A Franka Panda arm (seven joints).
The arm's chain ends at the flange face. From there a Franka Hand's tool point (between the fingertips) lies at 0.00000 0.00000 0.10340 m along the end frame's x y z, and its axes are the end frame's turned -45 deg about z.
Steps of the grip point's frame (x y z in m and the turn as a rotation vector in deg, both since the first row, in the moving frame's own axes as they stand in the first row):
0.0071 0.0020 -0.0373 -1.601 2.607 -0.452
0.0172 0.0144 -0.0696 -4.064 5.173 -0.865
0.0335 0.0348 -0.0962 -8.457 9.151 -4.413
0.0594 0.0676 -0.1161 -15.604 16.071 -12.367
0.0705 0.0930 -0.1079 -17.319 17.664 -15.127
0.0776 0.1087 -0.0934 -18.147 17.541 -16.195
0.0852 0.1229 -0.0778 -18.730 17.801 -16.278
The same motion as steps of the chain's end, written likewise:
0.0011 -0.0023 -0.0372 0.711 2.976 -0.452
0.0106 -0.0005 -0.0689 0.784 6.532 -0.865
0.0261 0.0027 -0.0938 0.491 12.451 -4.413
0.0508 0.0107 -0.1083 0.330 22.398 -12.367
0.0729 0.0221 -0.0985 0.244 24.737 -15.127
0.0881 0.0275 -0.0836 -0.429 25.235 -16.195
0.1025 0.0320 -0.0675 -0.657 25.831 -16.278

